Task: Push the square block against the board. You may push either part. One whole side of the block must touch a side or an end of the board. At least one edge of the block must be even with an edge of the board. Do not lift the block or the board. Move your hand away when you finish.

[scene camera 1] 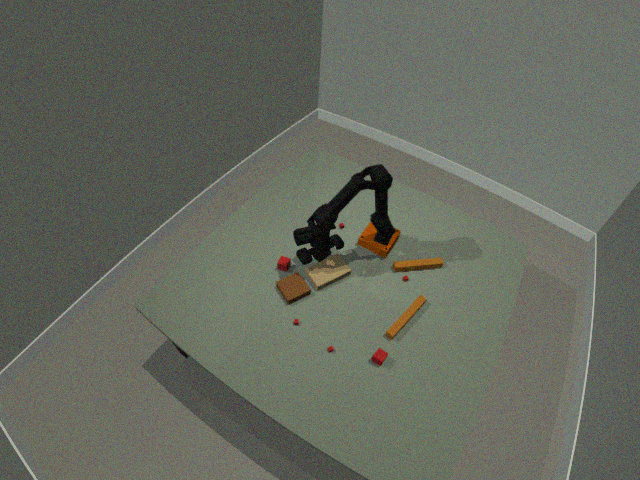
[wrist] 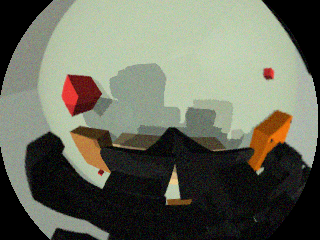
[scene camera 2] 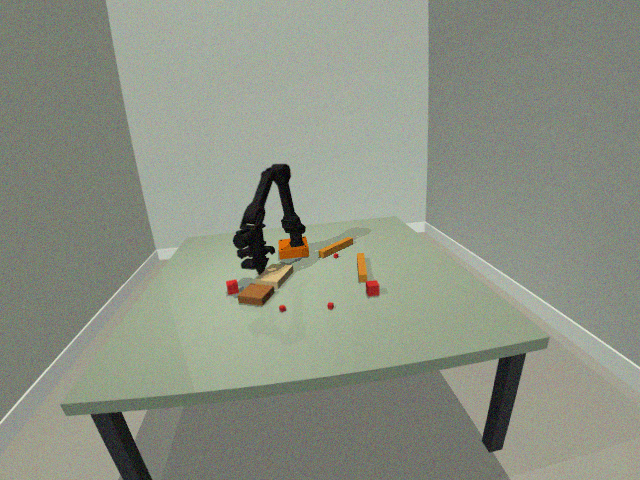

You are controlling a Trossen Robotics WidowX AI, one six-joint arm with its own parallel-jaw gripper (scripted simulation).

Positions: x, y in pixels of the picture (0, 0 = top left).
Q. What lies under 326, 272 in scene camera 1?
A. A board.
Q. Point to a board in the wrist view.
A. At 126, 140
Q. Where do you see a red cube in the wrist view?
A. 80, 94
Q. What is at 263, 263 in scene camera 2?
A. My gripper.
